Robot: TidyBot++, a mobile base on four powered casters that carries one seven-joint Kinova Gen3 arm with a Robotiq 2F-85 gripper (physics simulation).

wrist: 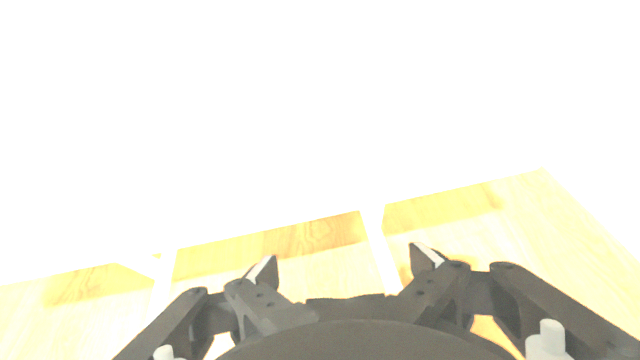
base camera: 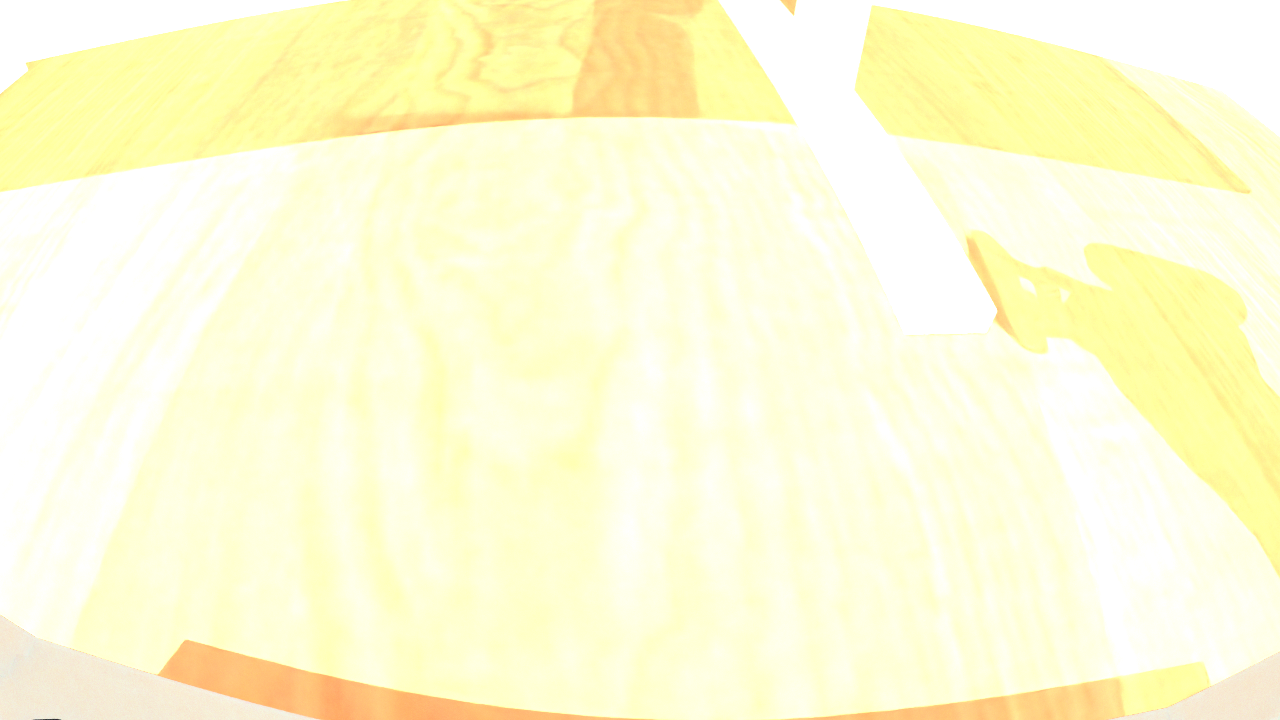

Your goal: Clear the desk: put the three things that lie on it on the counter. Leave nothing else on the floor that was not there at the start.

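Places are measured from the arm's base along level axes (x back, y down, z right), in centimetres.
Where they show: gripper, fingertip midpoint: [wrist: 342, 263].
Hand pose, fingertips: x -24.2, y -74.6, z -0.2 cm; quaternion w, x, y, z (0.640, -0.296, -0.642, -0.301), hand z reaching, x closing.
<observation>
After its pixels a point has its place.
My gripper [wrist: 342, 263] @(x -24.2, y -74.6, z -0.2 cm) is open, with nothing between its fingers, at the bottom of the wrist view. The three things of the task do not show in either view. A white slanting post [base camera: 895, 197], which looks like a leg of a piece of furniture, stands at the upper right of the base camera view. Two white posts, one at the left [wrist: 162, 280] and one near the middle [wrist: 377, 250], show in the wrist view. Above them the picture is washed-out white; I cannot tell the desk or the counter in it.
The pale wooden floor [base camera: 537, 402] @(x -38.5, y 39.6, z -4.7 cm) [wrist: 550, 225] @(x -73.7, y 39.6, z 116.3 cm) is strongly overexposed in both views. A darker shadow [base camera: 1172, 331] @(x -50.8, y 39.6, z 52.0 cm), shaped like an arm and gripper, lies on the floor right of the post in the base camera view. A shadow band [base camera: 501, 62] crosses the floor farther back.
</observation>
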